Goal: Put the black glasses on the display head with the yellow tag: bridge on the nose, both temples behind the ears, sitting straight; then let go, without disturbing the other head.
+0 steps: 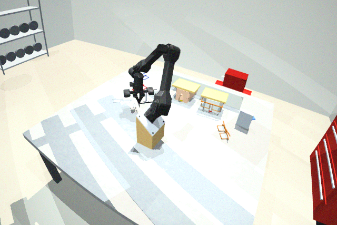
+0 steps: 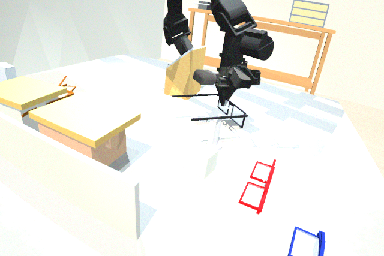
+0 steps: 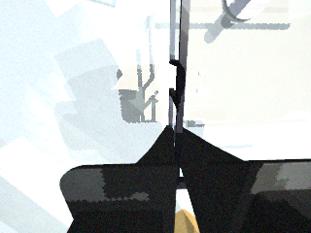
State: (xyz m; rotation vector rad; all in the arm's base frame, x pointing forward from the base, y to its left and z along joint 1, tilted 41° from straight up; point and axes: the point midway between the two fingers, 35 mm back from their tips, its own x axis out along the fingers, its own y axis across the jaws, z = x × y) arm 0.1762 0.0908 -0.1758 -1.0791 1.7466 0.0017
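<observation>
The small post lies 120 mm ahead of my gripper tip, 10 mm to the left of it and 40 mm below it. Round my gripper tip: tan display head 280 mm ahead, 200 mm to the right; grey box 190 mm ahead, 660 mm to the right; low white wall 400 mm ahead, 320 mm to the right.
</observation>
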